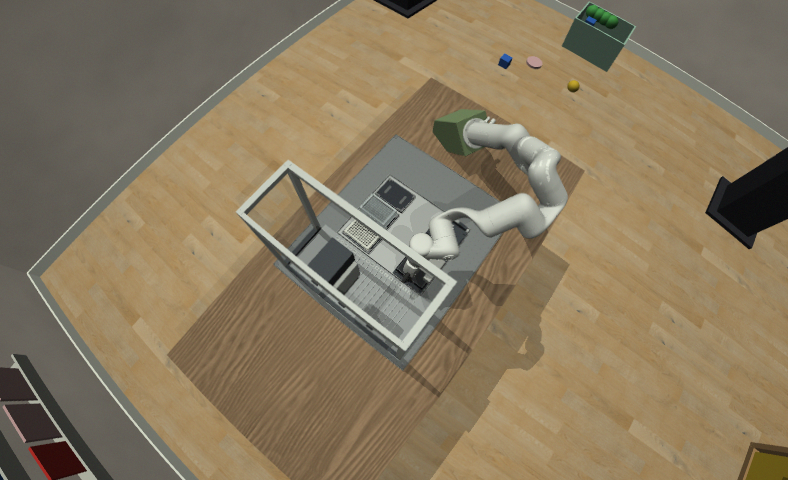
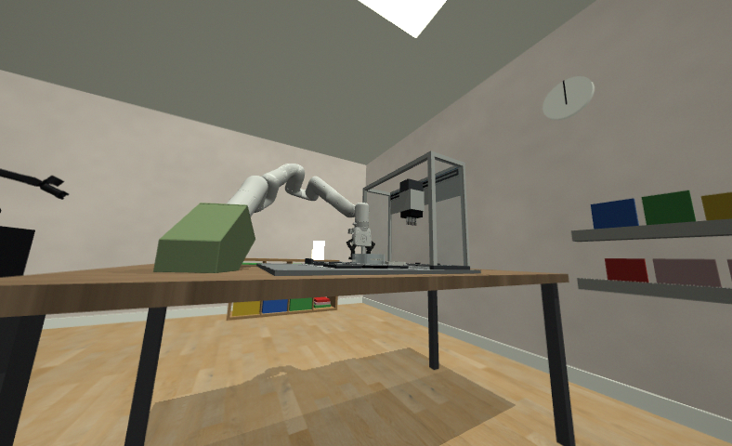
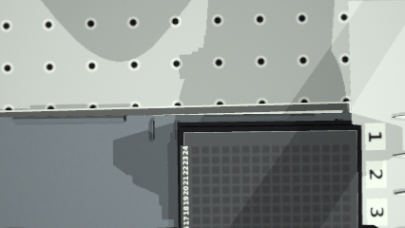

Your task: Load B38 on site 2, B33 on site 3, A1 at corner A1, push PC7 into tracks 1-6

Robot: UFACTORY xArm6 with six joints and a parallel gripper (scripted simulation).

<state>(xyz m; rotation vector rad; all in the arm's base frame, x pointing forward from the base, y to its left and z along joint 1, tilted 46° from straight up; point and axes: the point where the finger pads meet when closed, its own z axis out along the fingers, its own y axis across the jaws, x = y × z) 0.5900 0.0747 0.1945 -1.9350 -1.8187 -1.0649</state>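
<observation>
Now: the white 96-well plate 260 mm to the right of my hand, 30 mm below it and 20 mm ahead of it. The rest, counted from my hand: deep-well block 280 mm to the right, 90 mm behind, 10 mm below; dark 384-well plate 10 mm below; dark plate carrier 110 mm behind, 30 mm below, 10 mm to the right.
</observation>
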